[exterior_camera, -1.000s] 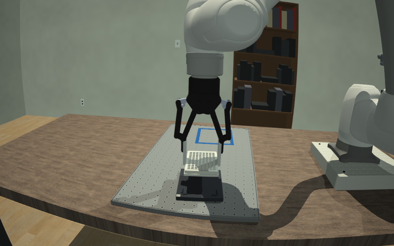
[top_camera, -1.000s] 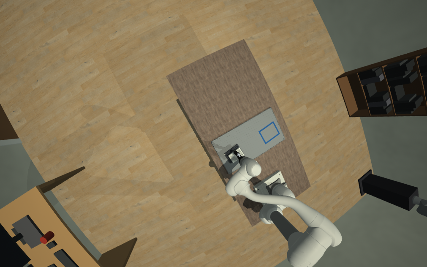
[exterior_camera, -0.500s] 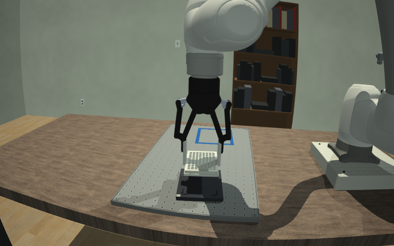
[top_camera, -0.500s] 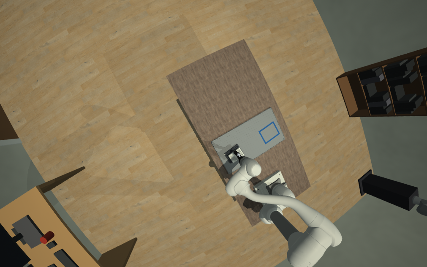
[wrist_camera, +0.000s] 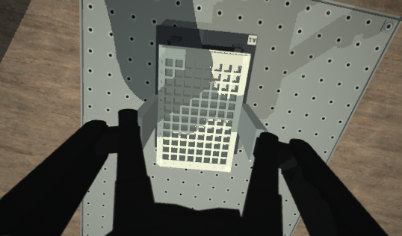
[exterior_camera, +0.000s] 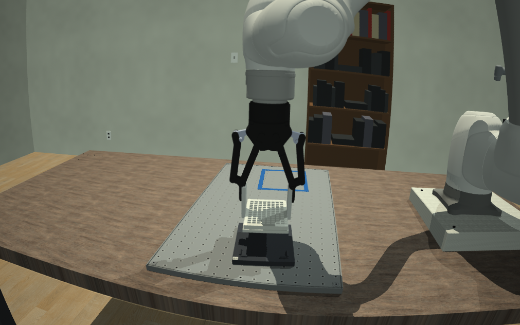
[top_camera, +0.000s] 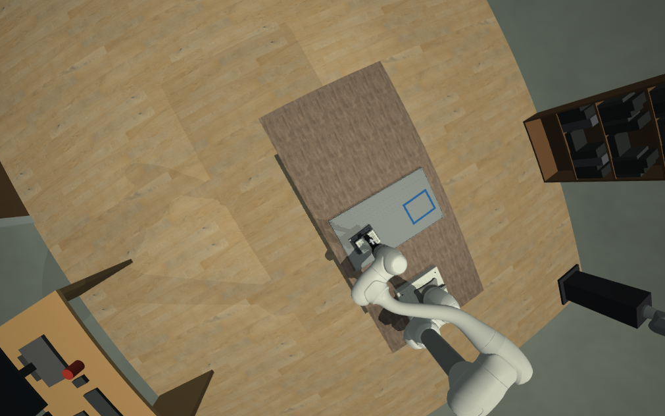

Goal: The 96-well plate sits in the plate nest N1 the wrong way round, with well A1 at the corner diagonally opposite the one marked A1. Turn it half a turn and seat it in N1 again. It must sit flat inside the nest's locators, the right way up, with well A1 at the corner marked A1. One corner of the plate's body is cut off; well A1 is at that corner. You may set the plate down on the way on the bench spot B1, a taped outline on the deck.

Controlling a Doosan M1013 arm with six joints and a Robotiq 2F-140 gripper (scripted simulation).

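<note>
Right now the white 96-well plate is 20 mm below my hand. The rest, counted from my hand: A1 label: 40 mm ahead, 80 mm to the left, 80 mm below; then dark plate nest N1: 90 mm below.
</note>
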